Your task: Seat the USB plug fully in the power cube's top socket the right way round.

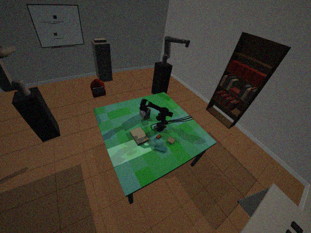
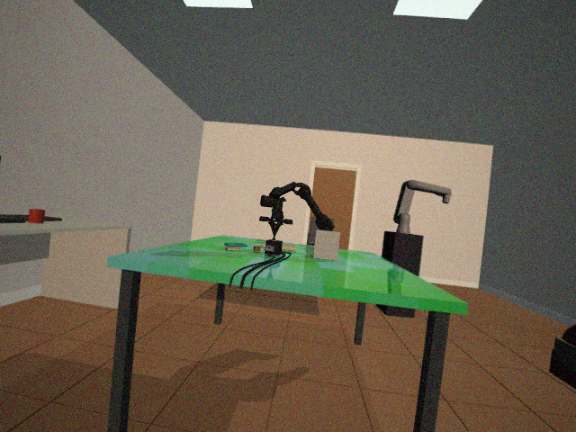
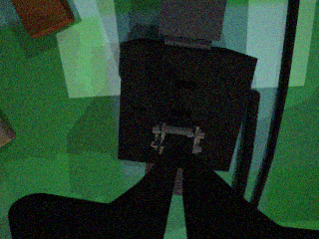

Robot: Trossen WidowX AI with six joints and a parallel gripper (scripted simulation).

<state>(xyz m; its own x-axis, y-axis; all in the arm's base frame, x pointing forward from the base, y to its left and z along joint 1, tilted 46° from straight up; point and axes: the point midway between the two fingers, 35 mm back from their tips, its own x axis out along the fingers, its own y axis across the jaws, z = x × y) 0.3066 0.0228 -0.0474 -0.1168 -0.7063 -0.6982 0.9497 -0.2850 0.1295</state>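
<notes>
Right now my gripper tip is 40 mm above the socket and 10 mm to the right of it. The rest, counted from my gripper tip: small block 110 mm to the right, 100 mm below, 100 mm ahead.
</notes>
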